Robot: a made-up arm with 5 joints.
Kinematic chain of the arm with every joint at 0, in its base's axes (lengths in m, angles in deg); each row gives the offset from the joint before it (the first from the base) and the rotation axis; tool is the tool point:
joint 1: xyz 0 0 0.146 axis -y
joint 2: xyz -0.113 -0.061 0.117 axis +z
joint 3: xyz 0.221 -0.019 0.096 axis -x
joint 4: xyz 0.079 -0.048 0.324 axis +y
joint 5: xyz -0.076 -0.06 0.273 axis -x
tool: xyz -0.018 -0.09 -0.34
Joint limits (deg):
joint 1: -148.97..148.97
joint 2: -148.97..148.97
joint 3: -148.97..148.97
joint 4: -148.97..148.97
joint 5: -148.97..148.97
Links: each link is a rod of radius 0.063 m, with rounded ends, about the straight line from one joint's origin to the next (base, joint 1, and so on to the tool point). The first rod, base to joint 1, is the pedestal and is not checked.
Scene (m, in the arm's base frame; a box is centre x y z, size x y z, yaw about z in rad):
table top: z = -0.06
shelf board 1: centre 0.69 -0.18 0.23 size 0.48 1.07 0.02 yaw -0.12
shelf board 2: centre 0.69 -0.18 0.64 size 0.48 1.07 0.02 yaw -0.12
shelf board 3: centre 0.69 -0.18 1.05 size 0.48 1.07 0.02 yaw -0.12
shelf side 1: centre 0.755 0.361 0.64 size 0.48 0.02 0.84 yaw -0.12
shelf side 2: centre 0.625 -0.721 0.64 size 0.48 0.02 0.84 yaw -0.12
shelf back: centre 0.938 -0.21 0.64 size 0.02 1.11 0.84 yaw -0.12
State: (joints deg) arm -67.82 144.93 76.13 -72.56 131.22
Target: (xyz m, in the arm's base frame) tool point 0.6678 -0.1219 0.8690
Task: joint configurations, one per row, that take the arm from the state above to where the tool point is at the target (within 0.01 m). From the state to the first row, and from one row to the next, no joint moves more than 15 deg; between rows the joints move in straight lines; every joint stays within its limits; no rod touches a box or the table.
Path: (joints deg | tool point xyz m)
1: -58.80 142.08 87.65 -80.35 137.14 | 0.3926 -0.4754 0.4621
2: -49.78 139.24 99.17 -88.15 143.05 | 0.2761 -0.4590 0.4554
3: -40.76 136.39 110.68 -95.94 148.97 | 0.1942 -0.4186 0.4364
4: -36.22 138.27 96.21 -90.45 140.55 | 0.2207 -0.4289 0.5318
5: -31.68 140.15 81.74 -84.95 132.12 | 0.2542 -0.4018 0.6354
6: -27.14 142.03 67.26 -79.46 123.70 | 0.2859 -0.3324 0.7354
7: -22.60 143.90 52.79 -73.97 115.28 | 0.3064 -0.2220 0.8178
8: -18.06 145.78 38.32 -68.47 106.85 | 0.3082 -0.0786 0.8690
9: -27.99 145.58 37.10 -57.43 108.41 | 0.4242 -0.1082 0.8841
10: -37.93 145.38 35.88 -46.39 109.96 | 0.5445 -0.1230 0.8851
11: -47.86 145.18 34.66 -35.35 111.51 | 0.6678 -0.1219 0.8690

